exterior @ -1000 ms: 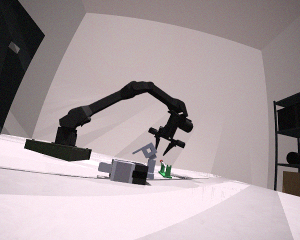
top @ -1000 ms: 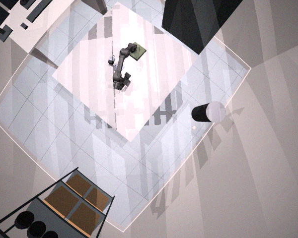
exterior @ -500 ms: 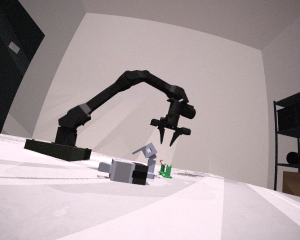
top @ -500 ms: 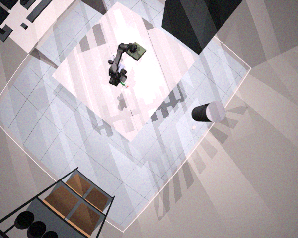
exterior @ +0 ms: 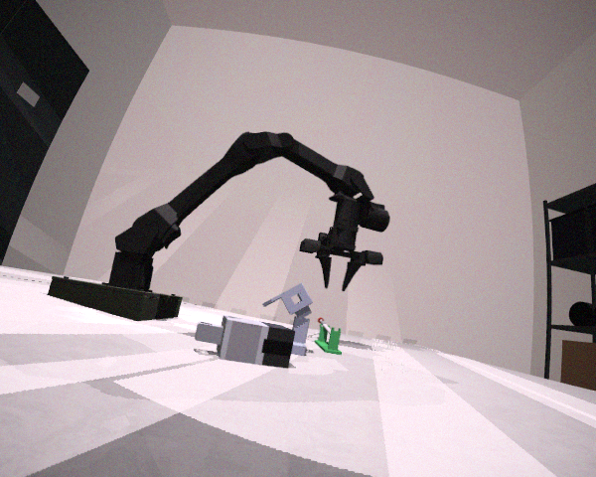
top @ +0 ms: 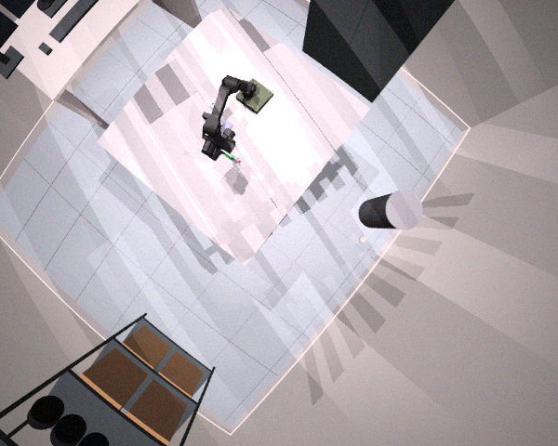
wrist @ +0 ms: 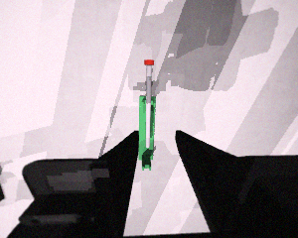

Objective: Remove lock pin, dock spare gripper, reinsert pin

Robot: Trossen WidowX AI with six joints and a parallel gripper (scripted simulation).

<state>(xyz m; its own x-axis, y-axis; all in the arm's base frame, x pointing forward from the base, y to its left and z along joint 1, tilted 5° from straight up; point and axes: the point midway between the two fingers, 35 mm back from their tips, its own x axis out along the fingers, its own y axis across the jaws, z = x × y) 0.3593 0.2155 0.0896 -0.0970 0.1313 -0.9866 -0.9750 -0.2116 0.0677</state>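
Right now the green stand is 100 mm below my gripper tip and 40 mm to the right of it. From my gripper tip the other things lie so: spare gripper 310 mm to the right, 100 mm below, 100 mm behind; mount socket 170 mm to the right, 70 mm below, 70 mm behind.
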